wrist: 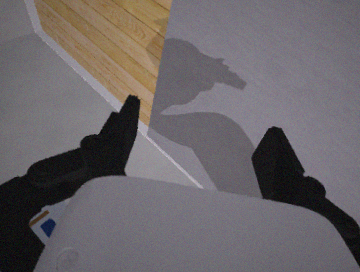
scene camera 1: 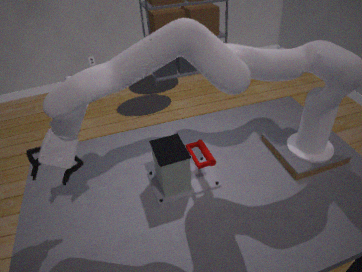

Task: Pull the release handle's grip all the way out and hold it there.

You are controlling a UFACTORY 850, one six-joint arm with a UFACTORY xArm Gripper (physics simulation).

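Note:
The release handle's red grip (scene camera 1: 213,162), a rectangular loop, is on the right side of a pale grey-green box (scene camera 1: 174,178) with a black top, in scene camera 1. The box stands on a light base plate with dark bolts. A narrow gap shows between the loop and the box's top edge. My gripper (scene camera 1: 49,181) (wrist: 201,129) is open and empty, pointing down over the far left part of the table, well left of the box and the grip. The handle does not show in the wrist view.
The grey table (scene camera 1: 110,240) (wrist: 300,65) has its left edge close to my gripper. The arm's base stands on a wood-edged board (scene camera 1: 299,175) at the right. A shelf rack (scene camera 1: 226,22) with boxes stands behind on the wooden floor (scene camera 1: 30,117) (wrist: 107,35).

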